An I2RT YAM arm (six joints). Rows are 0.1 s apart.
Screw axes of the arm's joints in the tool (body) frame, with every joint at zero. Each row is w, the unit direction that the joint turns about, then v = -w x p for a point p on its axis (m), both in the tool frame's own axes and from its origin. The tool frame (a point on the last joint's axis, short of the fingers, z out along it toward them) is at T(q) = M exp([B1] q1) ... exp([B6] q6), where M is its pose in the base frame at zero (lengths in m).
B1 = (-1, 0, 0, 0, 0.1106, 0)
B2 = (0, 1, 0, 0.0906, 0, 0.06)
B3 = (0, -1, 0, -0.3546, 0, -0.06)
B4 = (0, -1, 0, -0.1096, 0, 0)
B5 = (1, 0, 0, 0, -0.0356, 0)
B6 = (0, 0, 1, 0, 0, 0)
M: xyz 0.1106 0 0.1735 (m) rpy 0 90 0 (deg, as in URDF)
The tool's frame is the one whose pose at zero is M.
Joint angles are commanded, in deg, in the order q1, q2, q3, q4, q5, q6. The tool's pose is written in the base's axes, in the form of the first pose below.
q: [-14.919, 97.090, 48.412, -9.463, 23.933, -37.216]
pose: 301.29 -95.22 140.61 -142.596 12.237 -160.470
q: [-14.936, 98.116, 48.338, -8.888, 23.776, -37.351]
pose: 302.32 -95.50 135.50 -142.990 11.798 -160.382
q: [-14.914, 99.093, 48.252, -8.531, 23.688, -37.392]
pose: 302.90 -95.48 130.37 -143.455 11.235 -160.375
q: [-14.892, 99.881, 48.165, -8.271, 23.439, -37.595]
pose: 303.24 -95.29 126.08 -143.959 10.731 -160.163
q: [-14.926, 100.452, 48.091, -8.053, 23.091, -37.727]
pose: 303.41 -95.33 122.92 -144.440 10.476 -160.007
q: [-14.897, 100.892, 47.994, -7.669, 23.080, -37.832]
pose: 303.71 -95.24 120.56 -144.521 10.295 -159.903
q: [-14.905, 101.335, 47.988, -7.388, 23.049, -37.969]
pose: 304.17 -95.38 118.48 -144.622 10.093 -159.804
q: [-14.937, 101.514, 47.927, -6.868, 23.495, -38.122]
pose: 304.57 -95.94 117.86 -144.113 10.010 -159.844
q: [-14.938, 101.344, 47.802, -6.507, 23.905, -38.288]
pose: 304.47 -96.16 118.63 -143.557 10.039 -159.819
